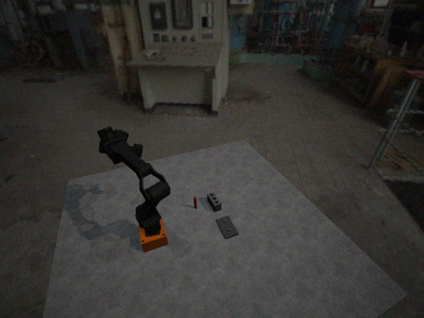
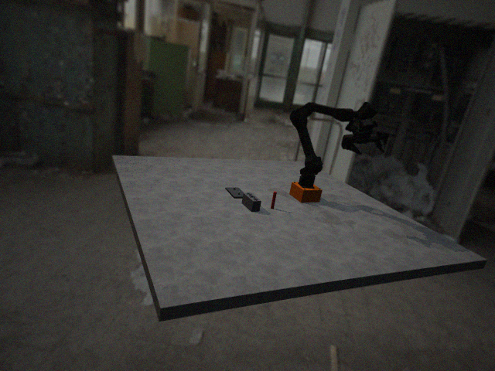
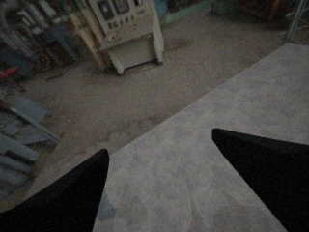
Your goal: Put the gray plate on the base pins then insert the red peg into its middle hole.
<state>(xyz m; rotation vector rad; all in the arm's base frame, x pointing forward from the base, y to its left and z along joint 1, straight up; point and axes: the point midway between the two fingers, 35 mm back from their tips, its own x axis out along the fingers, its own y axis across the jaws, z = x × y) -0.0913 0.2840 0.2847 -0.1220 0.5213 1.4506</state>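
The gray plate lies 410 mm ahead of my gripper tip, 170 mm to the right of it and 300 mm below it. The rest, counted from my gripper tip: red peg: 310 mm ahead, 170 mm to the right, 290 mm below.
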